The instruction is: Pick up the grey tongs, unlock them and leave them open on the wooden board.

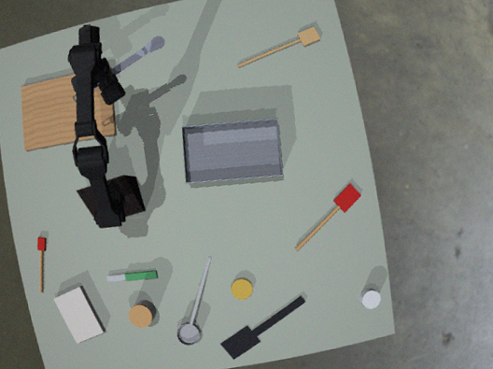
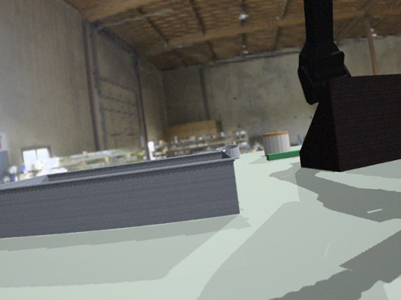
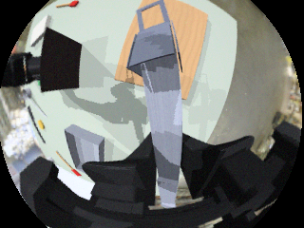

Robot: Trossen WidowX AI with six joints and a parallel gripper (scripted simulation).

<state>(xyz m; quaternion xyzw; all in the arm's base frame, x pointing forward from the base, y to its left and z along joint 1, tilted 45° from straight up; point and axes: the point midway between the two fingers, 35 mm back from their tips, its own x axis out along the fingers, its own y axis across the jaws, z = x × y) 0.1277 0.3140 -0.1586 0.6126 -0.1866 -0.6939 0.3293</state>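
My gripper tip is 220 mm past the wooden board, 170 mm above it and 20 mm to the right of it. Round my gripper tip: white block: 680 mm to the right, 410 mm behind, 160 mm below; then green-handled tool: 600 mm to the right, 180 mm behind, 170 mm below; then grey roasting tin: 320 mm to the right, 280 mm ahead, 150 mm below.
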